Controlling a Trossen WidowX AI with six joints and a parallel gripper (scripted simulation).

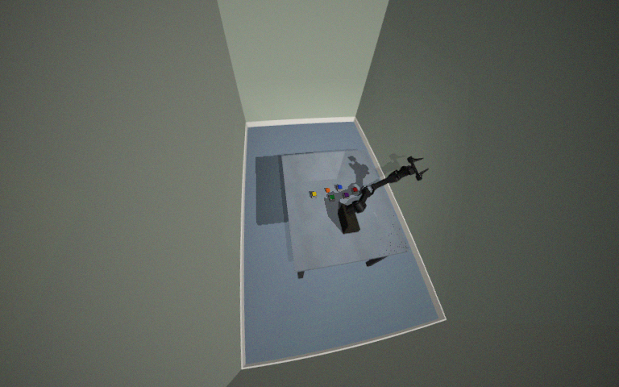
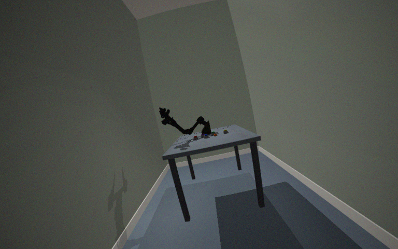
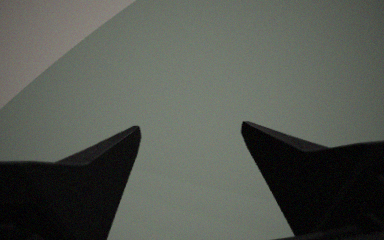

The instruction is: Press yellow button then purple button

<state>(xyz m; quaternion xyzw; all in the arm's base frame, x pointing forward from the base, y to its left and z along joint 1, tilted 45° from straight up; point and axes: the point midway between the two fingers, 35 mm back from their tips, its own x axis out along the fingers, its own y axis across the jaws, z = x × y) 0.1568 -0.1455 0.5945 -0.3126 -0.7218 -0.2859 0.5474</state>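
My gripper tip is now 77 cm to the right of the yellow button, 43 cm above it and 5 cm short of it. Round my gripper tip: red button 43 cm below, 40 cm to the left, 8 cm ahead; then purple button 49 cm to the left, 43 cm below, 3 cm ahead; then blue button 53 cm to the left, 43 cm below, 11 cm ahead.
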